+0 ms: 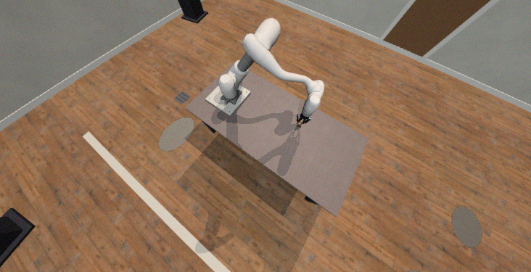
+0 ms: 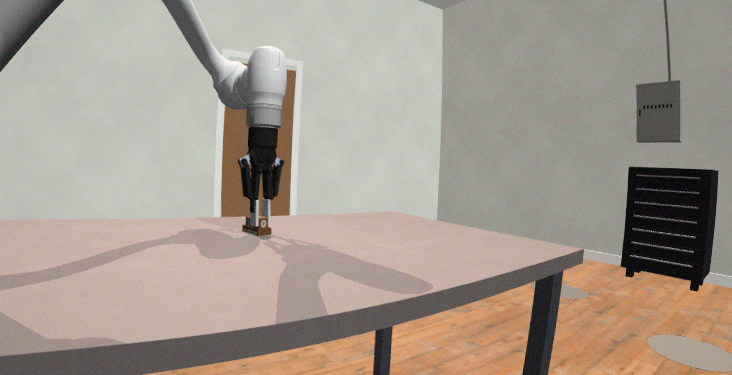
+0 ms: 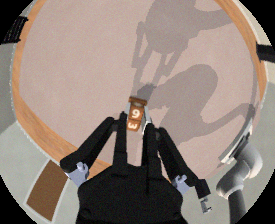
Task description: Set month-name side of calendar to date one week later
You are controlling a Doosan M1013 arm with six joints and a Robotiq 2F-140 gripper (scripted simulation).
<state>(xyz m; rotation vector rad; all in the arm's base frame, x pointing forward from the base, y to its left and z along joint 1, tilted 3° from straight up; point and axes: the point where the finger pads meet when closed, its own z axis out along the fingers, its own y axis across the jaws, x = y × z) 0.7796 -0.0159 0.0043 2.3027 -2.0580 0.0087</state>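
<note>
Right now the wooden tray is 2 cm to the left of my hand and 5 cm below it.
</note>
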